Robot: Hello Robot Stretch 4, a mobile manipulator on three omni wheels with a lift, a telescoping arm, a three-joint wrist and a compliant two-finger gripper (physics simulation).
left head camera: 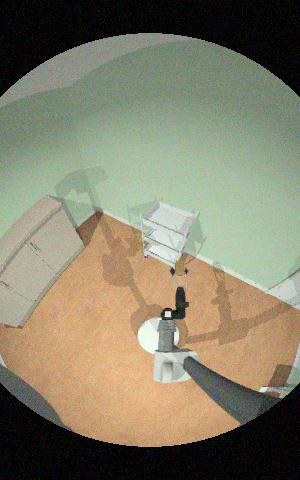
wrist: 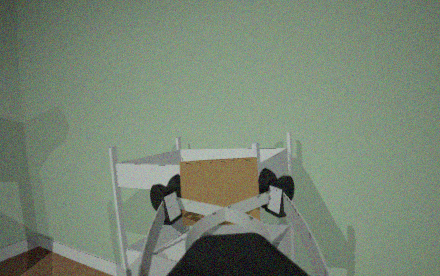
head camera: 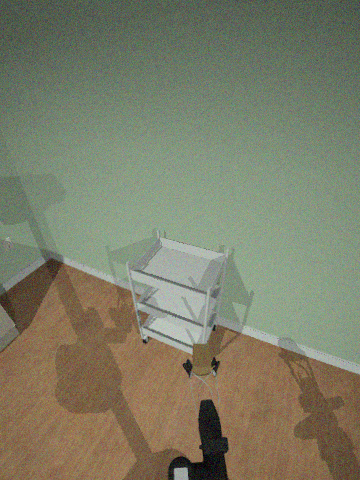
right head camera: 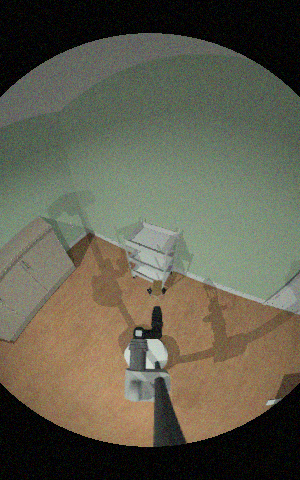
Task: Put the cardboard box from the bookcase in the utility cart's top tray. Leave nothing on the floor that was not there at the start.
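Places are measured from the robot's base along level axes (x ahead, y left, z up), in metres.
Where they show: gripper, between the fingertips: (left head camera: 178, 267) (wrist: 223, 187) (head camera: 200, 358) (right head camera: 156, 286); robot's base, origin of its link: (left head camera: 157, 334) (right head camera: 146, 354).
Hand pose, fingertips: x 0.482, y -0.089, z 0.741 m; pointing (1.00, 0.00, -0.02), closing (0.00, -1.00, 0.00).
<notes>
Things, the pixels of their top centre, and the offset from my fingertips. "pt": a spot on its surface instead. Level surfaces: height alone.
- brown cardboard box, centre of its top: (wrist: 222, 152) (head camera: 201, 354) (right head camera: 156, 285) (left head camera: 179, 265) dz +0.033, dx -0.003, dy -0.001 m
- top tray, height of its surface: dz -0.107 m
- white door, a spot on its surface: (right head camera: 285, 300) pt dz -0.525, dx -0.242, dy -1.834 m
- wooden floor, height of its surface: dz -0.770 m
The brown cardboard box (head camera: 202, 354) (left head camera: 180, 266) (right head camera: 157, 286) (wrist: 220, 180) is between the two black fingertips of my gripper (head camera: 201, 366) (left head camera: 179, 271) (right head camera: 157, 290) (wrist: 223, 187), which is shut on it. The box is held in the air on the near side of the white three-tier utility cart (head camera: 135, 300) (wrist: 118, 210), towards its right front corner. In the wrist view the box covers part of the cart, and its upper edge lines up near the top tray's rim. The top tray (head camera: 175, 265) (left head camera: 169, 217) (right head camera: 152, 239) shows no object on it.
The cart stands close to the green wall (head camera: 180, 125) (left head camera: 165, 130). A beige cabinet (left head camera: 40, 260) (right head camera: 37, 280) stands at the left by the room's corner. Part of a white door (left head camera: 287, 290) (right head camera: 285, 300) shows at the right. Robot shadows fall on the wooden floor (head camera: 260, 400).
</notes>
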